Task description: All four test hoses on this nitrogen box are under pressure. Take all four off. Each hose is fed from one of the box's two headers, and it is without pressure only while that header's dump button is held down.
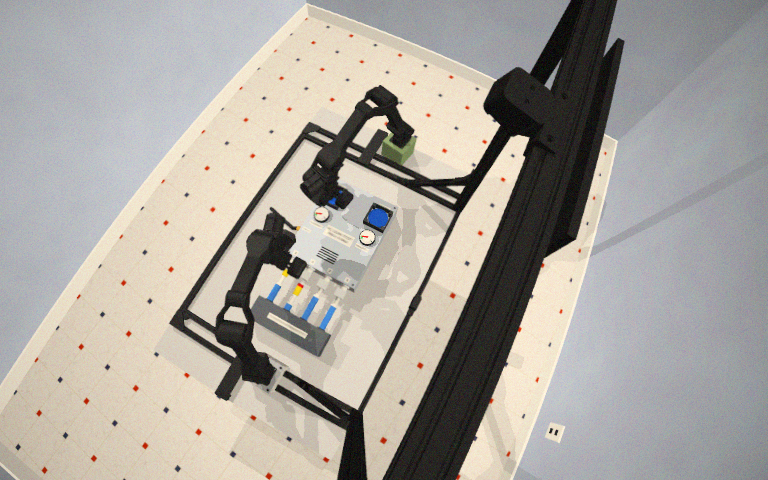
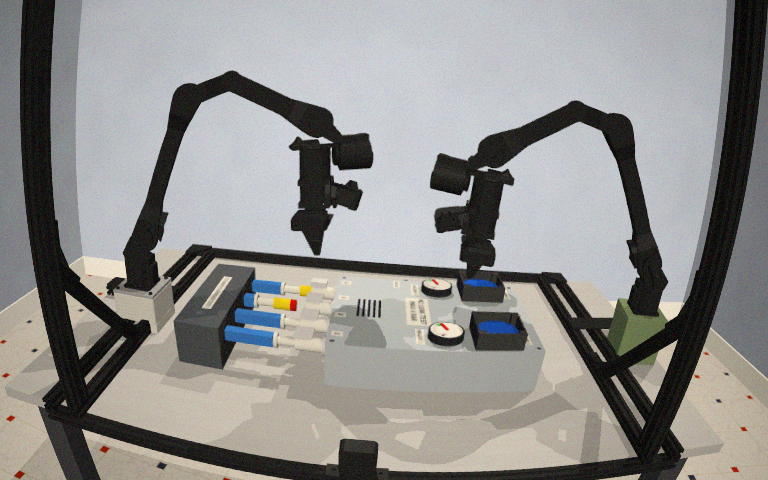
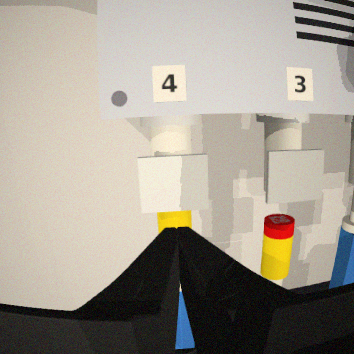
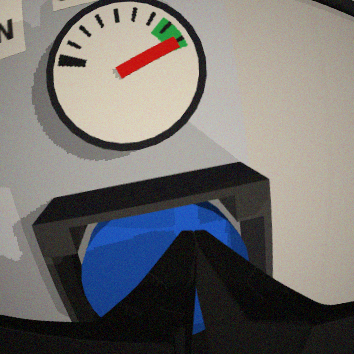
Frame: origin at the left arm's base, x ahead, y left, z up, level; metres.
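Seen in the pictures: left gripper, fingertip midpoint: (image 1: 284,262) (image 2: 317,255) (image 3: 176,238); right gripper, fingertip midpoint: (image 2: 469,277) (image 4: 192,241); left arm's base, link origin: (image 1: 263,372) (image 2: 142,283); right arm's base, link origin: (image 1: 399,139) (image 2: 642,309).
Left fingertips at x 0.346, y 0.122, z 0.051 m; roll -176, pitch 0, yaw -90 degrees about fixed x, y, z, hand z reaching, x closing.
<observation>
Offsets run from my left fingertips to a thing's top centre. "spot": to the spot under its first point.
Box (image 1: 339,234) (image 2: 385,365) has four hose ports. Hose 4 {spot: 0.065 m down, 0.019 m back, 0.002 m right} (image 3: 174,220) runs under the pale block by label 4. Hose 3 {spot: 0.065 m down, 0.052 m back, 0.069 m right} (image 3: 276,257) (image 2: 283,303) has a red end that stands apart from its block. Two other hoses (image 2: 259,318) (image 2: 249,336) reach their ports. My left gripper (image 2: 317,251) (image 3: 176,238) is shut, empty, above hose 4. My right gripper (image 2: 472,274) (image 4: 192,241) is shut, empty, over the far blue dump button {0.034 m down, 0.312 m ahead, 0.007 m right} (image 4: 145,250); its tips look clear of it. That button's gauge {spot: 0.036 m down, 0.241 m ahead, 0.010 m right} (image 4: 125,110) reads in the green. The near dump button {0.034 m down, 0.315 m ahead, 0.197 m right} (image 2: 498,328) is untouched.
A dark hose holder (image 2: 198,339) (image 1: 291,339) stands beside the hoses. Black walls (image 2: 483,339) surround the near button, and a second gauge {spot: 0.036 m down, 0.227 m ahead, 0.212 m right} (image 2: 445,333) sits beside it. A black frame (image 2: 237,452) runs around the table.
</observation>
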